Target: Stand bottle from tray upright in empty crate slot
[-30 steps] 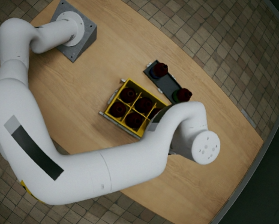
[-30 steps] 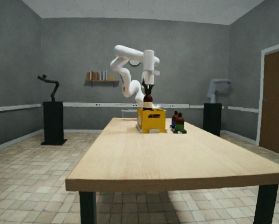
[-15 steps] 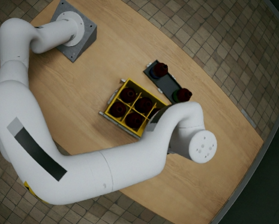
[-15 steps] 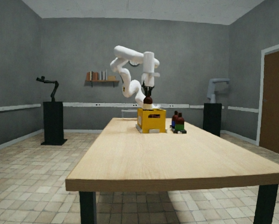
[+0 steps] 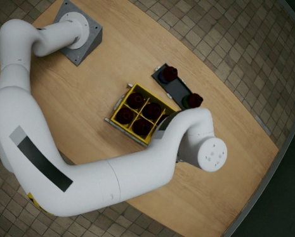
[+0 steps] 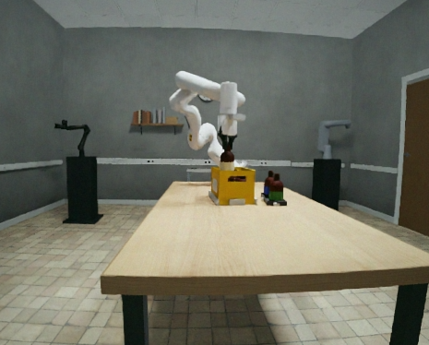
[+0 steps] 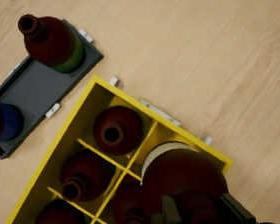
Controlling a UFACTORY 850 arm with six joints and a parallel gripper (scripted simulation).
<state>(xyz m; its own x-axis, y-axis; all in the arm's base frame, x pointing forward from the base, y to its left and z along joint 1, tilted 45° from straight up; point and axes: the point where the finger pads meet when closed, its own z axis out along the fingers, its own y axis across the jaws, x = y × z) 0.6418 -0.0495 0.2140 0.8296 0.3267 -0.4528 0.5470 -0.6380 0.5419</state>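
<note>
My hand is 7 cm above the bottle. Round my hand: yellow crate (22 cm below, 9 cm behind, 4 cm to the left); then dark tray (29 cm below, 27 cm to the left, 4 cm behind).
</note>
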